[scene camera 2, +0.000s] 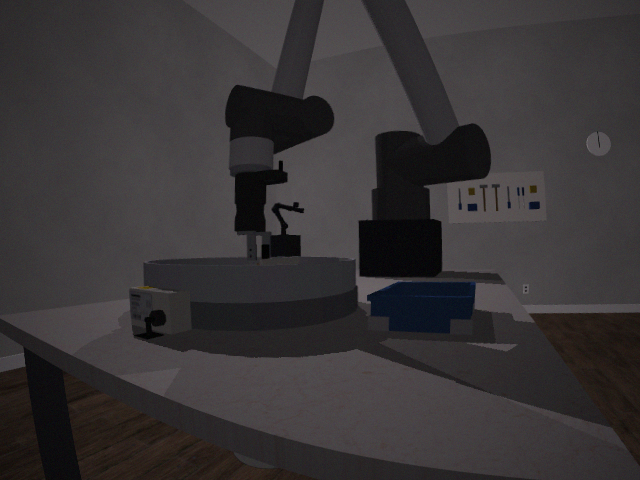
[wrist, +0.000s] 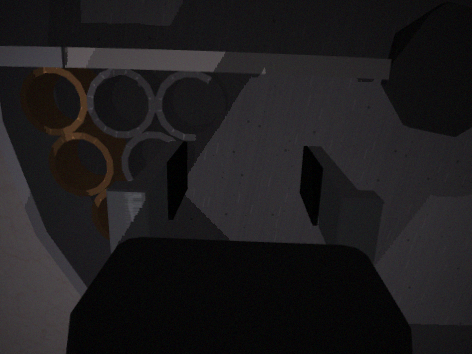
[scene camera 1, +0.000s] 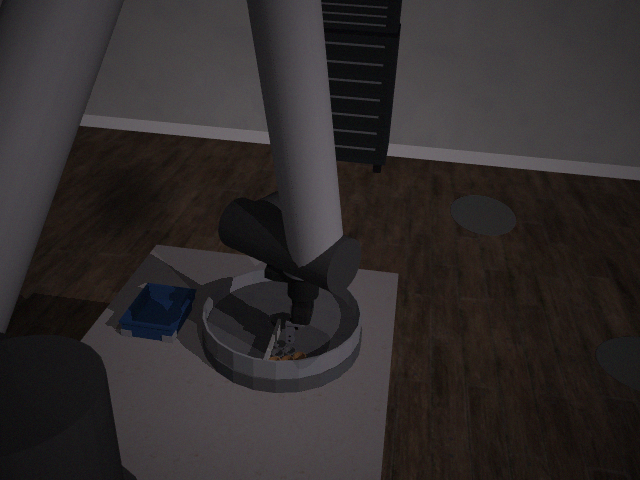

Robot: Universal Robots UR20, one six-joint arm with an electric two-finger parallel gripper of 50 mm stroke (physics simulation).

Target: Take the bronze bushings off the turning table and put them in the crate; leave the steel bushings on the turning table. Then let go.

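Pixels of known places: gripper, fingertip midpoint: (scene camera 2: 259,259) (wrist: 244,167) (scene camera 1: 292,335); arm's base, link origin: (scene camera 2: 401,221).
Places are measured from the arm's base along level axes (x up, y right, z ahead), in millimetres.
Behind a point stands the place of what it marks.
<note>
Three bronze bushings stand on the turning table (scene camera 1: 289,370) {x -151, y 91, z 683 mm} (scene camera 2: 248,281) {x -147, y -141, z 1026 mm} (wrist: 280,115) {x -165, y 42, z 798 mm}. In the wrist view, one bronze bushing (wrist: 83,102) {x -140, y 49, z 706 mm} is by the pale bar, a second bronze bushing (wrist: 109,162) {x -140, y 75, z 720 mm} is below it, and a third bronze bushing (wrist: 101,217) {x -143, y 106, z 717 mm} is mostly hidden by the left finger. Three steel bushings stand right beside them: two steel bushings (wrist: 151,102) {x -140, y 43, z 737 mm} (wrist: 160,102) {x -140, y 43, z 741 mm} along the bar and one steel bushing (wrist: 126,162) {x -140, y 74, z 728 mm} partly behind the left finger. My gripper (scene camera 1: 290,338) {x -128, y 63, z 783 mm} (scene camera 2: 258,253) {x -128, y 63, z 783 mm} (wrist: 244,167) {x -128, y 63, z 783 mm} is open and empty, right of the bushings. No bushing shows in the blue crate (scene camera 1: 147,329) {x -186, y -330, z 747 mm} (scene camera 2: 419,314) {x -193, y -355, z 926 mm}.
A pale straight bar (scene camera 1: 271,343) {x -125, y 27, z 733 mm} (wrist: 150,59) {x -125, y 24, z 738 mm} runs beside the bushings toward a dark central hub (wrist: 430,75) {x -157, y 9, z 865 mm}. The turning table has a raised grey wall around it. A small box with a black knob (scene camera 2: 175,310) {x -186, y -76, z 1110 mm} stands against the turning table's outside.
</note>
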